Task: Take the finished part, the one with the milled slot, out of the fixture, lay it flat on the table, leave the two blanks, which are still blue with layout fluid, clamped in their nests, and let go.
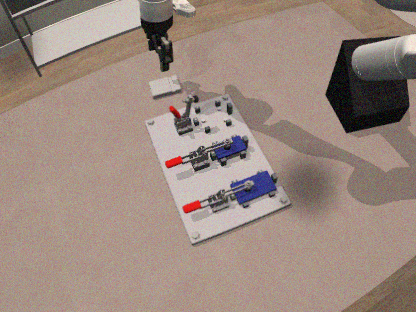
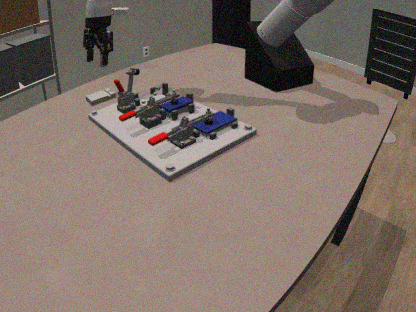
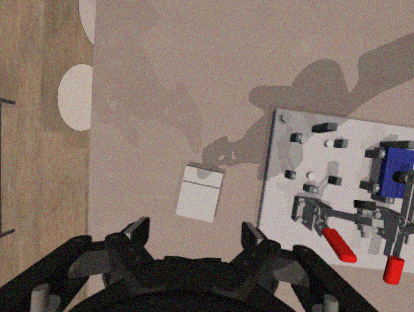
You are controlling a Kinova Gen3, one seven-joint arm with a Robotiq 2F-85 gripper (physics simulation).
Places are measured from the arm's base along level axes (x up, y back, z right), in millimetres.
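Pixels of known places: gripper, fingertip midpoint: point(image 1: 158, 59) point(image 2: 96, 63) point(image 3: 195, 229); arm's base, origin of the base link: point(image 1: 366, 63) point(image 2: 269, 35).
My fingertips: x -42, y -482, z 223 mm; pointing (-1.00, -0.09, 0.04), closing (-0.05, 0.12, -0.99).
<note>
For each thing: its middle in the pictures, then the offset to it from my fingertips.
- finished part, body centre: point(image 3: 199, 193) point(image 1: 164, 86) point(image 2: 100, 96) dz +5, dx -109, dy +4 mm
- fixture plate, body centre: point(image 2: 162, 121) point(image 1: 212, 160) point(image 3: 369, 196) dz -270, dx -109, dy +48 mm
The finished part point(image 1: 164, 87) point(image 2: 98, 97) point(image 3: 199, 198), a light grey block with a slot line near one end, lies flat on the table beside the fixture plate point(image 1: 175, 200) point(image 2: 150, 147) point(image 3: 280, 245). My gripper point(image 1: 164, 68) point(image 2: 96, 62) point(image 3: 195, 229) is open and empty, in the air above the part. The first nest is empty and its clamp arm point(image 1: 188, 106) point(image 2: 130, 80) stands raised. A blue blank point(image 1: 235, 148) point(image 2: 179, 104) point(image 3: 393, 172) sits clamped in the middle nest. Another blue blank point(image 1: 262, 185) point(image 2: 220, 121) sits clamped in the end nest.
Red clamp handles point(image 1: 174, 162) point(image 2: 158, 138) point(image 3: 340, 245) stick out along one side of the plate. The robot's black base point(image 1: 370, 105) point(image 2: 280, 67) stands on the table beyond the fixture. A rack with a white shelf point(image 1: 85, 35) stands past the table edge.
</note>
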